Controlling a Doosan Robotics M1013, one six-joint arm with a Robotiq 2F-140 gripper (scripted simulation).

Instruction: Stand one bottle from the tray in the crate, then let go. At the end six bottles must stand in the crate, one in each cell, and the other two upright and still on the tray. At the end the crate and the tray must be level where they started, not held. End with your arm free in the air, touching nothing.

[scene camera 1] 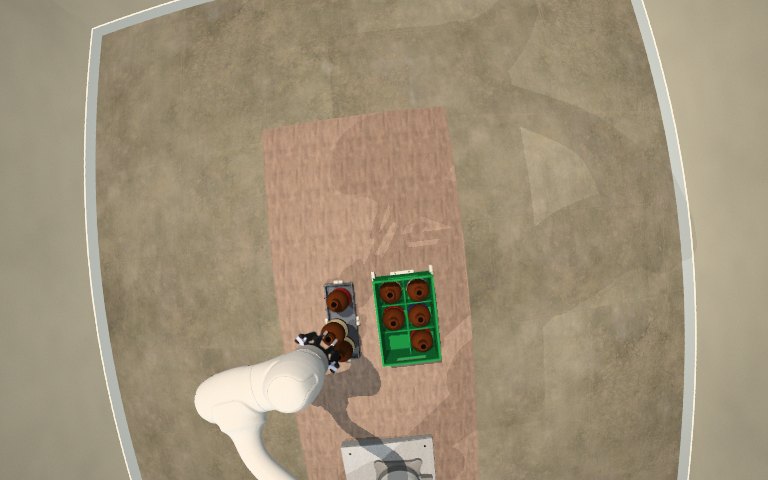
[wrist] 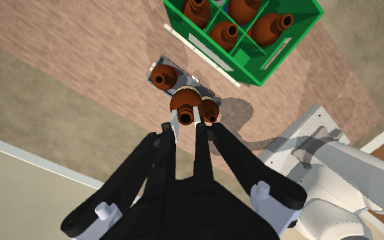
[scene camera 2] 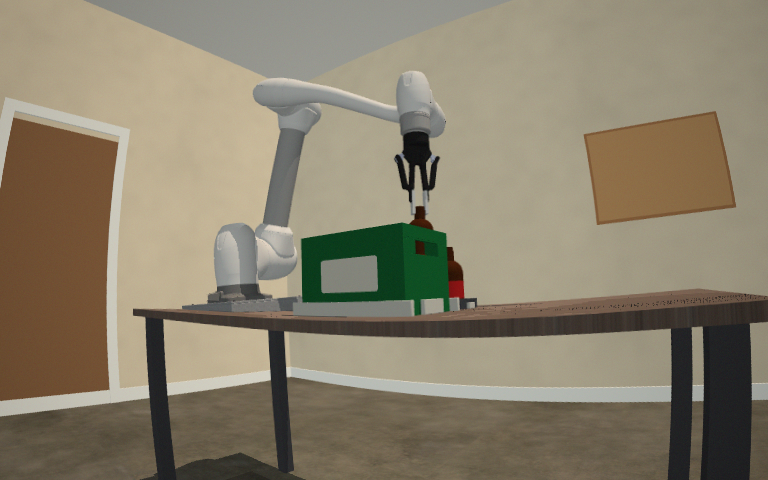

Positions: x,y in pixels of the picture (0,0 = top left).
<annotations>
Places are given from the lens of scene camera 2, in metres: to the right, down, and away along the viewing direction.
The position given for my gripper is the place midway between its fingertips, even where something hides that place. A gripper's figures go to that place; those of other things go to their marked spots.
my gripper (scene camera 2: pixel 419 214): 0.10, -0.07, 1.13
green crate (scene camera 2: pixel 380 263): -0.01, 0.04, 0.80
</annotations>
